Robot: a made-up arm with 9 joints. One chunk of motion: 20 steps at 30 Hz.
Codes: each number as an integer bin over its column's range. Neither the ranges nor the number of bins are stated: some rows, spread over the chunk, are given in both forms.
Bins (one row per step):
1: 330 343 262 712 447 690 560 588 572
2: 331 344 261 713 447 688 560 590 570
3: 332 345 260 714 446 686 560 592 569
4: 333 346 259 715 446 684 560 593 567
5: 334 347 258 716 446 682 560 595 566
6: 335 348 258 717 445 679 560 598 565
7: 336 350 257 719 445 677 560 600 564
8: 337 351 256 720 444 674 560 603 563
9: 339 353 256 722 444 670 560 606 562
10: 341 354 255 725 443 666 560 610 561
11: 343 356 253 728 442 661 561 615 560
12: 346 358 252 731 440 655 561 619 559
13: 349 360 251 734 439 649 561 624 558
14: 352 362 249 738 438 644 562 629 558
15: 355 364 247 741 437 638 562 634 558
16: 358 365 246 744 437 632 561 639 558
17: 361 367 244 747 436 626 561 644 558
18: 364 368 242 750 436 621 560 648 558
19: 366 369 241 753 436 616 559 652 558
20: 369 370 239 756 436 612 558 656 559
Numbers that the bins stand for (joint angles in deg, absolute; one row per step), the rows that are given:
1: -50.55 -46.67 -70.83 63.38 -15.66 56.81 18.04 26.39 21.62
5: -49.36 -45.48 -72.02 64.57 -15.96 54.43 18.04 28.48 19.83
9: -47.87 -43.69 -72.62 66.36 -16.55 50.85 18.04 31.76 18.64
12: -45.78 -42.20 -73.81 69.04 -17.75 46.38 18.34 35.64 17.75
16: -42.20 -40.11 -75.60 72.92 -18.64 39.52 18.34 41.60 17.45
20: -38.92 -38.62 -77.69 76.50 -18.94 33.55 17.45 46.67 17.75
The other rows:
2: -50.25 -46.38 -71.13 63.67 -15.66 56.22 18.04 26.99 21.03
3: -49.95 -46.08 -71.43 63.97 -15.96 55.62 18.04 27.59 20.73
4: -49.66 -45.78 -71.73 64.27 -15.96 55.02 18.04 27.89 20.13
6: -49.06 -45.18 -72.02 64.87 -16.25 53.53 18.04 29.38 19.53
7: -48.76 -44.59 -72.32 65.46 -16.25 52.94 18.04 29.97 19.24
8: -48.46 -44.29 -72.62 65.76 -16.55 52.04 18.04 30.87 18.94
10: -47.27 -43.39 -72.92 67.25 -16.85 49.66 18.04 32.96 18.34
11: -46.67 -42.80 -73.52 68.15 -17.15 48.17 18.34 34.45 18.04
13: -44.88 -41.60 -74.11 69.94 -18.04 44.59 18.34 37.13 17.45
14: -43.99 -41.01 -74.71 71.13 -18.34 43.10 18.64 38.62 17.45
15: -43.10 -40.41 -75.31 72.02 -18.64 41.31 18.64 40.11 17.45
17: -41.31 -39.52 -76.20 73.81 -18.94 37.73 18.34 43.10 17.45
18: -40.41 -39.22 -76.80 74.71 -18.94 36.24 18.04 44.29 17.45
19: -39.81 -38.92 -77.09 75.60 -18.94 34.74 17.75 45.48 17.45

